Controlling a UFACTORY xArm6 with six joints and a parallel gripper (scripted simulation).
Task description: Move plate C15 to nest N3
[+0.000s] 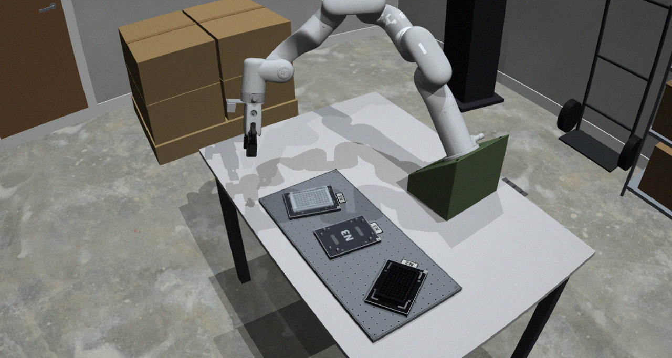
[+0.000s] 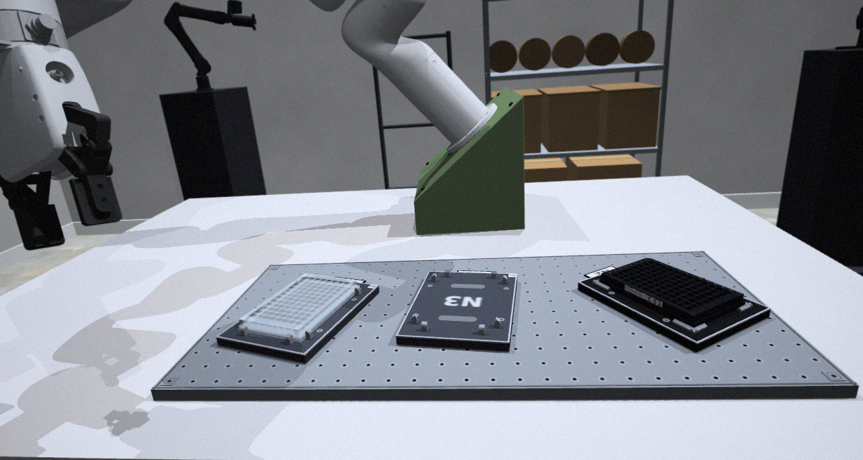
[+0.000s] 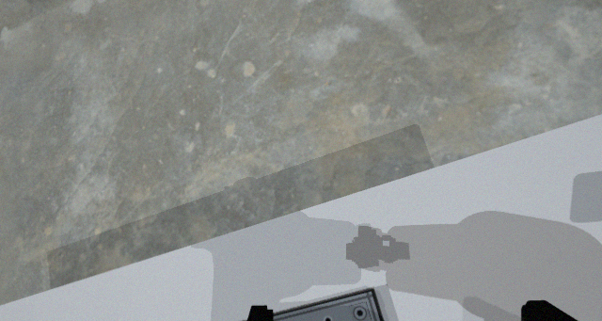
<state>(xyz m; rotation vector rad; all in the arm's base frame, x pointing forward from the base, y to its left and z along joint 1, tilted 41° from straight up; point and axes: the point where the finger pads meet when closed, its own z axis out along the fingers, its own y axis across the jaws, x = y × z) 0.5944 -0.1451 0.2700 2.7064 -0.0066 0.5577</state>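
Right now my hand is 150 mm past the clear plate C15, 130 mm to the right of it and 150 mm above it. From my hand the other things lie so: black plate C51: 220 mm behind, 560 mm to the left, 150 mm below; then nest N3: 180 mm behind, 320 mm to the left, 170 mm below; then nest N1: 150 mm behind, 130 mm to the left, 170 mm below.
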